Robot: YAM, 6 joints.
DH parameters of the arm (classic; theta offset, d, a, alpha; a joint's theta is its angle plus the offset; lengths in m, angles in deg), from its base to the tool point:
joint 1: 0 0.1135 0.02 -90
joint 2: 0 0 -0.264 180
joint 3: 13.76 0 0.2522 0
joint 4: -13.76 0 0.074 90
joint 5: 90 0 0 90
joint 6: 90 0.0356 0 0
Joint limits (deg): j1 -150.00..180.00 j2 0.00..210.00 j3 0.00..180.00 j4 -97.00..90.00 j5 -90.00..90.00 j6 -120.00..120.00
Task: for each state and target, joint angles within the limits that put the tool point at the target. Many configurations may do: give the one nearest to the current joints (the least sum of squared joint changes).
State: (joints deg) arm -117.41 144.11 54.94 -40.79 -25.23 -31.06
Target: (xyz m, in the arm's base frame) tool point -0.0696 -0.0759 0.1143
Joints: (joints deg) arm -138.56 107.84 29.22 -89.51 -17.71 -31.06
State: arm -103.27 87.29 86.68 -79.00 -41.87 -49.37
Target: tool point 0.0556 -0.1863 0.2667
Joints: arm -80.51 78.27 62.60 -89.05 -42.65 -49.37
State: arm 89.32 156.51 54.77 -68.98 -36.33 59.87
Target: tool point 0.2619 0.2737 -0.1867
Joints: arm 43.56 176.87 104.19 -37.08 -30.12 59.87
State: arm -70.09 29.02 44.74 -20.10 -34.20 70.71
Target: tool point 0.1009 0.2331 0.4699
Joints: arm -108.43 1.56 85.29 -7.19 -38.20 70.71
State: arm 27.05 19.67 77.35 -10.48 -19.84 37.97
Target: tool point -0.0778 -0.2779 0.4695
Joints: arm 76.10 0.67 90.34 -7.14 -14.24 37.97
